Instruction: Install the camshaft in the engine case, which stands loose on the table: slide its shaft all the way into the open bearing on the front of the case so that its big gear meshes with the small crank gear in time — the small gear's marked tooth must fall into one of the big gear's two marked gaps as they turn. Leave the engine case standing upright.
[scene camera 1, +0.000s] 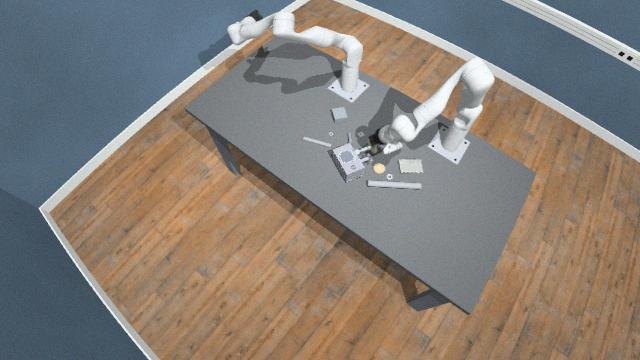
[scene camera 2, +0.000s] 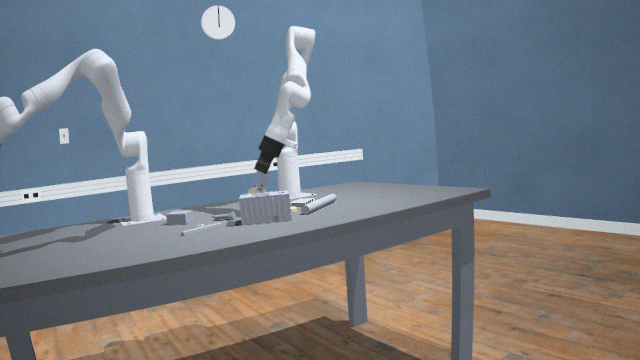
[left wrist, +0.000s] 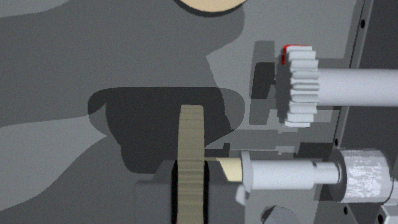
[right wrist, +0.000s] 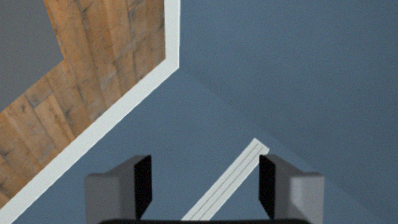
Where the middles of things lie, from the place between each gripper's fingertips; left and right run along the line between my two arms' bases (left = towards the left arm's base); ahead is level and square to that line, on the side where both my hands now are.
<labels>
The crank gear (left wrist: 297, 84) lies 6 cm ahead of my left hand (scene camera 2: 259, 191), 1 cm to the left of it and 3 cm below it.
My right gripper is now 970 mm to the right of the crank gear, 290 mm short of it and 230 mm above it.
</labels>
